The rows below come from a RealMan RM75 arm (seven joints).
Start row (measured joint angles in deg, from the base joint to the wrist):
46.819, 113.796, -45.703, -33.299, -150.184, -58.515, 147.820
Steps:
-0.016, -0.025, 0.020, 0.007, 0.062, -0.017, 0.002
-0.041, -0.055, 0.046, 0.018, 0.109, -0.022, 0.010
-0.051, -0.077, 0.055, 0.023, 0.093, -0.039, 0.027
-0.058, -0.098, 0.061, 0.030, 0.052, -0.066, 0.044
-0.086, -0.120, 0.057, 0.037, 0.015, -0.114, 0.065
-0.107, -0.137, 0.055, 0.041, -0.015, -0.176, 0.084
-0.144, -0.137, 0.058, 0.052, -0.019, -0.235, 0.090
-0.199, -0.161, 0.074, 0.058, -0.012, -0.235, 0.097
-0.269, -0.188, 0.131, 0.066, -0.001, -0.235, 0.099
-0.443, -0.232, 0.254, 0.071, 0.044, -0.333, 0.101
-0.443, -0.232, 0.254, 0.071, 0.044, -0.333, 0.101
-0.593, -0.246, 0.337, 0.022, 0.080, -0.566, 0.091
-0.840, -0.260, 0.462, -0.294, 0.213, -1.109, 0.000
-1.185, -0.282, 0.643, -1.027, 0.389, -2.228, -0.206
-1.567, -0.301, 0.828, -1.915, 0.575, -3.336, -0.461
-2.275, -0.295, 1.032, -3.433, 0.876, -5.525, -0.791
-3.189, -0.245, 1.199, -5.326, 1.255, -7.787, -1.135
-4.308, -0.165, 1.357, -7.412, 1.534, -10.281, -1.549
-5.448, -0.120, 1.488, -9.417, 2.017, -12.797, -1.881
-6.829, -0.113, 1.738, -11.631, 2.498, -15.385, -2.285
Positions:
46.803, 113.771, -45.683, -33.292, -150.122, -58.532, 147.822
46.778, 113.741, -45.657, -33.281, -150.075, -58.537, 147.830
46.768, 113.719, -45.648, -33.276, -150.091, -58.554, 147.847
46.761, 113.698, -45.642, -33.269, -150.132, -58.581, 147.864
46.733, 113.676, -45.646, -33.262, -150.169, -58.629, 147.885
46.712, 113.659, -45.648, -33.258, -150.199, -58.691, 147.904
46.675, 113.659, -45.645, -33.247, -150.203, -58.750, 147.910
46.620, 113.635, -45.629, -33.241, -150.196, -58.750, 147.917
46.550, 113.608, -45.572, -33.233, -150.185, -58.750, 147.919
46.376, 113.564, -45.449, -33.228, -150.140, -58.848, 147.921
46.376, 113.564, -45.449, -33.228, -150.140, -58.848, 147.921
46.226, 113.550, -45.366, -33.277, -150.104, -59.081, 147.911
45.979, 113.536, -45.241, -33.593, -149.971, -59.624, 147.820
45.634, 113.514, -45.060, -34.326, -149.795, -60.743, 147.614
45.252, 113.495, -44.875, -35.214, -149.609, -61.851, 147.359
44.544, 113.501, -44.671, -36.732, -149.308, -64.040, 147.029
43.630, 113.551, -44.504, -38.625, -148.929, -66.302, 146.685
42.511, 113.631, -44.346, -40.711, -148.650, -68.796, 146.271
41.371, 113.676, -44.215, -42.716, -148.167, -71.312, 145.939
39.990, 113.683, -43.965, -44.930, -147.686, -73.900, 145.535

